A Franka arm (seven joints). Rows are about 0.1 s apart.
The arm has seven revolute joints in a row. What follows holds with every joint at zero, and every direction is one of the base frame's. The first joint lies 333 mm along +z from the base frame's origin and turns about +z. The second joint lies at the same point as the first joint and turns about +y. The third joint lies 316 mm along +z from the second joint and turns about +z. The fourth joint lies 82.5 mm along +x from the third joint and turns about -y. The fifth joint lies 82.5 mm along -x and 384 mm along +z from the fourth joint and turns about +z. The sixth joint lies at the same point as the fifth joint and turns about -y. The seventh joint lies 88 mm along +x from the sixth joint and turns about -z. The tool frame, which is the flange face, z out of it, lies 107 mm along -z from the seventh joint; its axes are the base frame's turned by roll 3.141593, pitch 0 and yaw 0 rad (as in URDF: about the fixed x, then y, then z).
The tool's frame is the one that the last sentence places.
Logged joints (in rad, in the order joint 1, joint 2, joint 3, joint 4, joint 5, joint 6, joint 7), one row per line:
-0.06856, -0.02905, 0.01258, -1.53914, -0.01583, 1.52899, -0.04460
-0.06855, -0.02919, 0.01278, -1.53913, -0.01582, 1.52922, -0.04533
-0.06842, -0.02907, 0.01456, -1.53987, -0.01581, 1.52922, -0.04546
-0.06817, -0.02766, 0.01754, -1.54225, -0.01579, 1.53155, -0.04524
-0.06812, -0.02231, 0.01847, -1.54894, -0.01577, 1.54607, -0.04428
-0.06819, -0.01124, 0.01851, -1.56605, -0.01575, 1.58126, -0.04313
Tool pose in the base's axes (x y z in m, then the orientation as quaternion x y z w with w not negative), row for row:
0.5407, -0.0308, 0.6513, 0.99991, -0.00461, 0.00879, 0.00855
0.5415, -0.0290, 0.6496, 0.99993, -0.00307, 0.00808, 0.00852
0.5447, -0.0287, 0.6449, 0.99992, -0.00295, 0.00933, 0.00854
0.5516, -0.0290, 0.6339, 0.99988, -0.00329, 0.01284, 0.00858
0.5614, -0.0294, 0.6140, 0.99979, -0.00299, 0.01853, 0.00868
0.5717, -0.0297, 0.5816, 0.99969, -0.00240, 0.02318, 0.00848
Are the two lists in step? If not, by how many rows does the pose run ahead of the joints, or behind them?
The pose runs 2 rows ahead of the joints: the pose in row i belongs to the joints in row i + 2.
